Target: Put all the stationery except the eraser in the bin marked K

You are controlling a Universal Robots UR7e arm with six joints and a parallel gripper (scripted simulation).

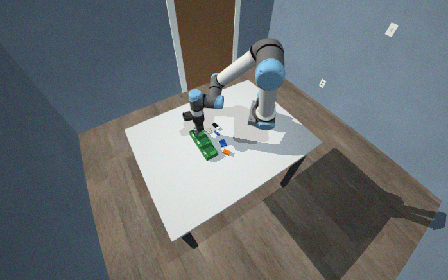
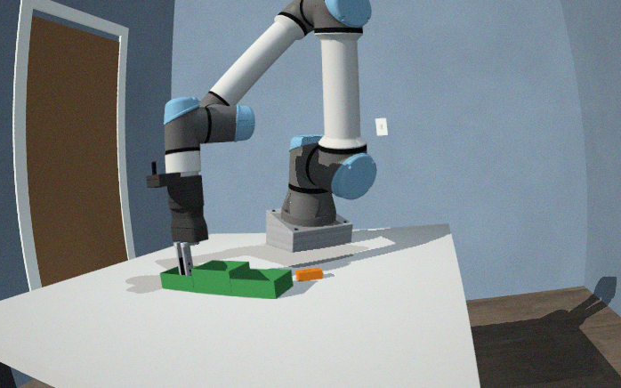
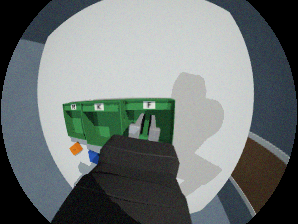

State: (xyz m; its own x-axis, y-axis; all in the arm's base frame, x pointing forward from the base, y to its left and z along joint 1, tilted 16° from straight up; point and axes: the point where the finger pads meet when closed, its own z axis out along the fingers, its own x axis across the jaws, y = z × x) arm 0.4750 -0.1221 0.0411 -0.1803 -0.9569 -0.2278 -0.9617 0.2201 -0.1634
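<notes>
Now: hand 8 cm to the right of the three joined green bins and 2 cm above it. Round my hand: white die: 10 cm behind, 4 cm below; then blue stick: 13 cm behind, 5 cm to the left, 4 cm below; then blue block: 12 cm behind, 14 cm to the left, 4 cm below.
</notes>
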